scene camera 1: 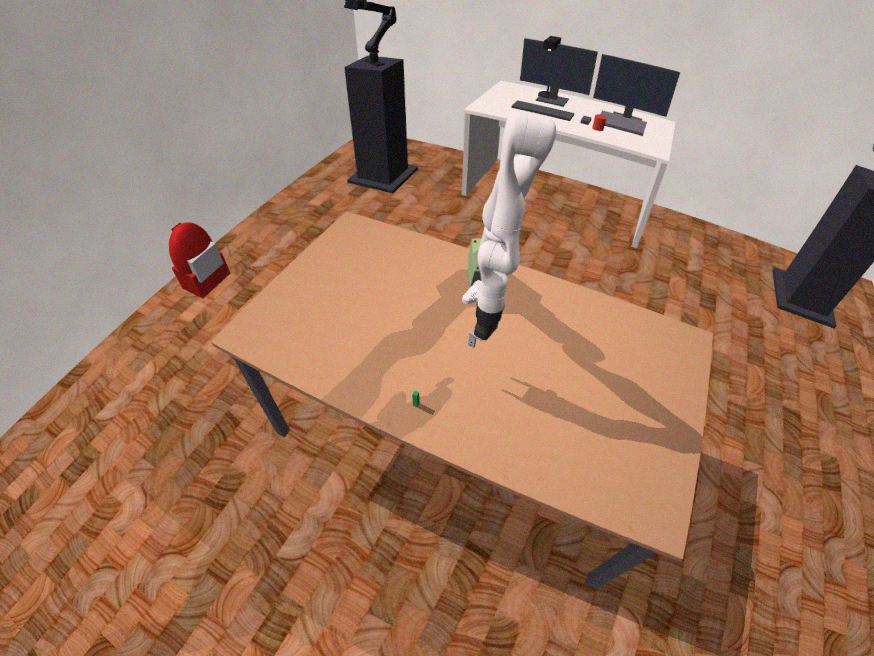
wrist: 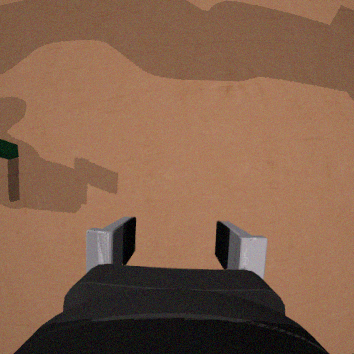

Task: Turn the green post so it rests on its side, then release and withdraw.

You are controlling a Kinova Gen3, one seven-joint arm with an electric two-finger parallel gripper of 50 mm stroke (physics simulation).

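The green post [scene camera 1: 415, 398] [wrist: 8, 149] stands upright on the table near its front edge in the scene view. In the wrist view part of it shows, cut off at the left edge, with its thin shadow beside it. My gripper [scene camera 1: 476, 340] [wrist: 175, 236] is open and empty, its two fingers wide apart. It hangs above the table, behind and to the right of the post in the scene view, and does not touch it.
The wooden table [scene camera 1: 600, 487] carries the arm's shadows. A pale green block [scene camera 1: 475, 261] is partly hidden behind the arm. A red backpack [scene camera 1: 190, 247] is left of the table. A white desk [scene camera 1: 494, 98] with monitors and a black pedestal [scene camera 1: 377, 123] stand behind.
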